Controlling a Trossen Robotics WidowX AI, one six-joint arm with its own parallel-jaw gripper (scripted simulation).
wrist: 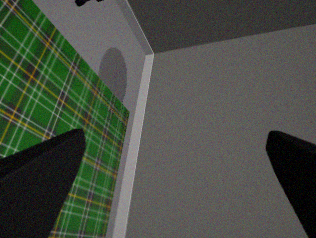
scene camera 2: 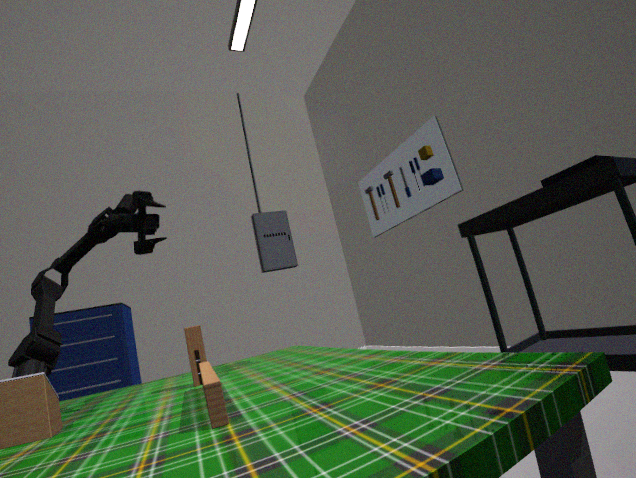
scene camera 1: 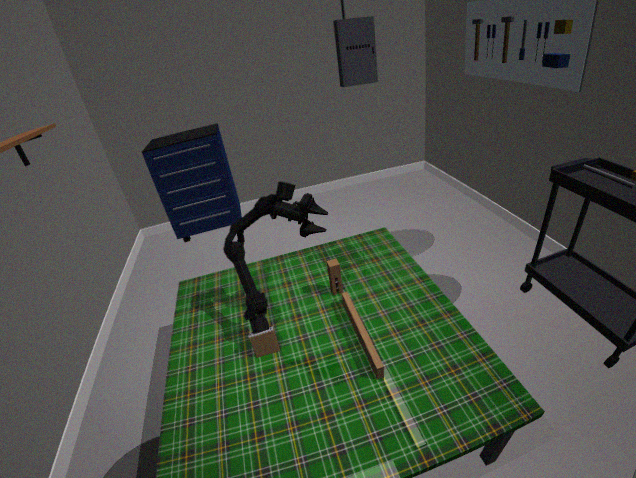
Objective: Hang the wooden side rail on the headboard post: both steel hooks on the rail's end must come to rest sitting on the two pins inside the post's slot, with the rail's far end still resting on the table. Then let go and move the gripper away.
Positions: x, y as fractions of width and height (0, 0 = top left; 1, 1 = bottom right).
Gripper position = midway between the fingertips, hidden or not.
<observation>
The gripper (scene camera 2: 0.26, 0.47) is open, holding nothing. Further things: a wooden side rail (scene camera 2: 0.33, 0.80) and a headboard post (scene camera 2: 0.31, 0.74).
The wooden side rail also shows in scene camera 1 (scene camera 1: 0.59, 0.76). The gripper is seen too in the wrist view (wrist: 0.56, 0.58) and in scene camera 1 (scene camera 1: 0.51, 0.47). The wrist view does not show the wooden side rail: it is out of frame.
</observation>
